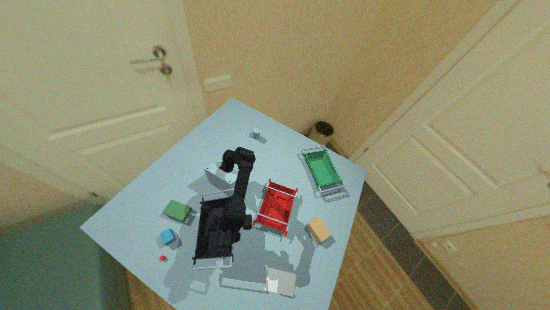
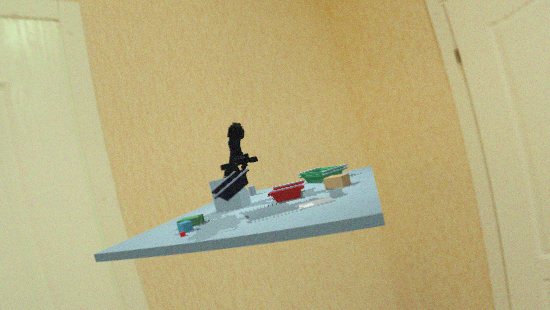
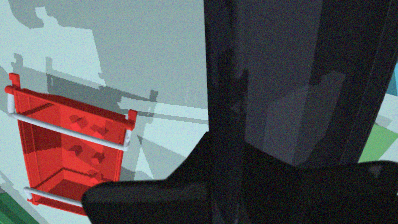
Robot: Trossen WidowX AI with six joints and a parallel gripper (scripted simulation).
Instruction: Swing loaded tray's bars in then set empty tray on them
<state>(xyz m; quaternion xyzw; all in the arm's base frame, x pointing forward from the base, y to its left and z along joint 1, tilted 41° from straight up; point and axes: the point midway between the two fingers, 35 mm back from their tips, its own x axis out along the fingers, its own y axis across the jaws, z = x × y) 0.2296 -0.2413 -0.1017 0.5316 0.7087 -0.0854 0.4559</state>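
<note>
Right now the black tray is 70 mm behind my gripper tip and 40 mm to the right of it. The rest, counted from my gripper tip: green block (320 mm behind, 150 mm below, 70 mm to the right); tiny red cube (280 mm to the right, 220 mm behind, 160 mm below); blue block (270 mm behind, 200 mm to the right, 150 mm below).
</note>
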